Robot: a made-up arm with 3 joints. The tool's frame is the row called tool.
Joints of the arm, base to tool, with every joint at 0 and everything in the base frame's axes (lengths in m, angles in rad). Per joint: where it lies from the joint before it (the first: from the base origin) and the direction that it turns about. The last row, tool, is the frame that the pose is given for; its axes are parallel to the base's.
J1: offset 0 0 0.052 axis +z
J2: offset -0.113 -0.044 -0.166 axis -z
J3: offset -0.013 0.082 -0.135 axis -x
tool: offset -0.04 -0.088 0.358
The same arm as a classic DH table. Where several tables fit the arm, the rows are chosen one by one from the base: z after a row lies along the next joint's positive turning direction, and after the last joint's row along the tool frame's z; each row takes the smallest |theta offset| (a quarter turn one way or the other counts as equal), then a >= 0, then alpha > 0; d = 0 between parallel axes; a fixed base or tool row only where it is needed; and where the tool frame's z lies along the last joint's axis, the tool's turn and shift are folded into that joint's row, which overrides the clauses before.
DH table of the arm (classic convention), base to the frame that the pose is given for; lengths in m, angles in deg. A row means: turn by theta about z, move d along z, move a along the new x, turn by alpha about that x. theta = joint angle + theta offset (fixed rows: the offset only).
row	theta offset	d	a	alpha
J1	21.27	0.0000	-0.1213	180.00
J2	-68.73	0.2490	0.0820	90.00
J3	0.00	0.0530	-0.0880	90.00
tool (fixed)	-90.00	0.3580	0.0000	0.00

